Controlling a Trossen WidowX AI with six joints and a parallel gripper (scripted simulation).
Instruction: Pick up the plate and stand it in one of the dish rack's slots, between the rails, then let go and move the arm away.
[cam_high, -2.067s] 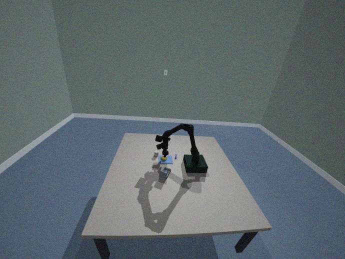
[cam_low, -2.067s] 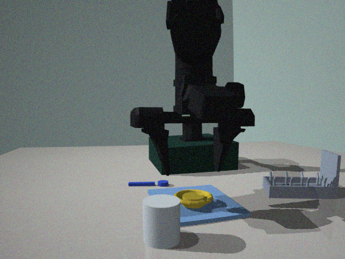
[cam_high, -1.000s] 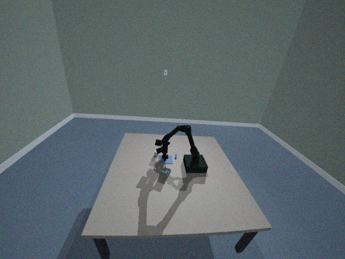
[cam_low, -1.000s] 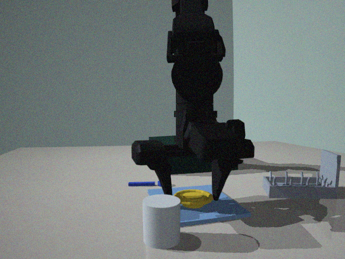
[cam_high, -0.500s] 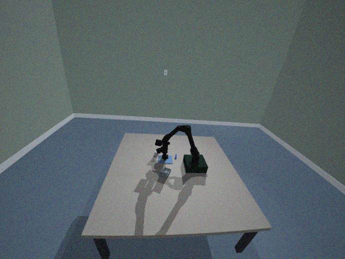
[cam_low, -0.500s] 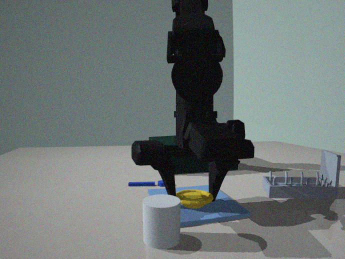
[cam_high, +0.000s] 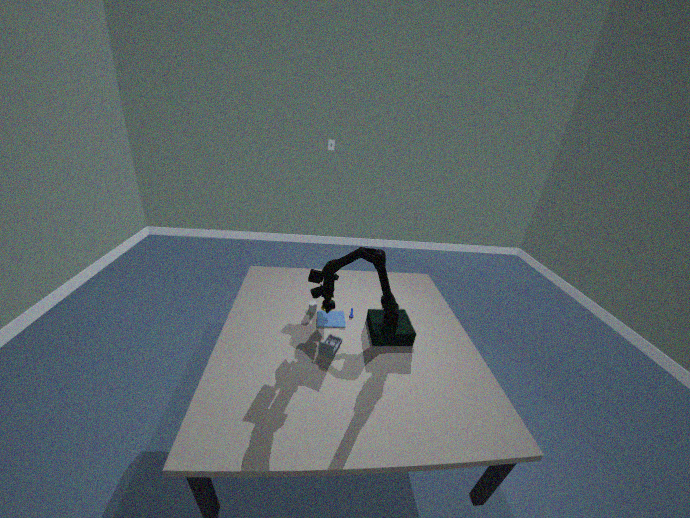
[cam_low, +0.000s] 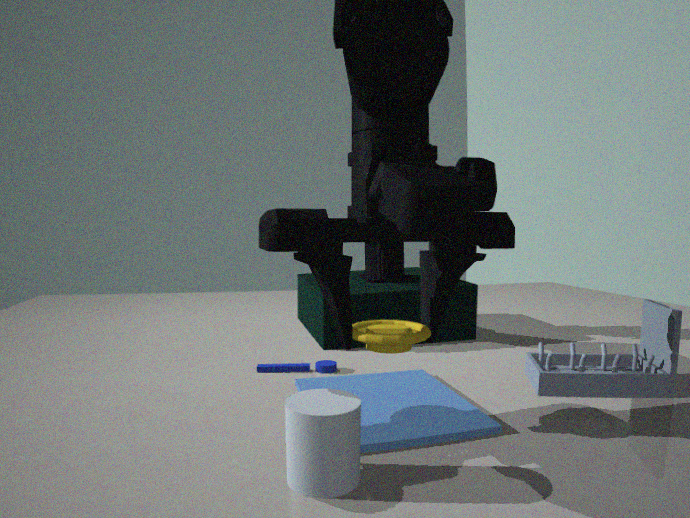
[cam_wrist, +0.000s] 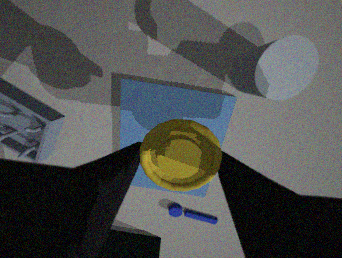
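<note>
My gripper tip is now 22 cm to the right of the grey dish rack, 4 cm above it and 3 cm past it. Round my gripper tip: cylinder cup (8 cm ahead, 6 cm to the right, 4 cm below); blue spoon (14 cm behind, 6 cm below, 5 cm to the right); yellow plate (1 cm above).
</note>
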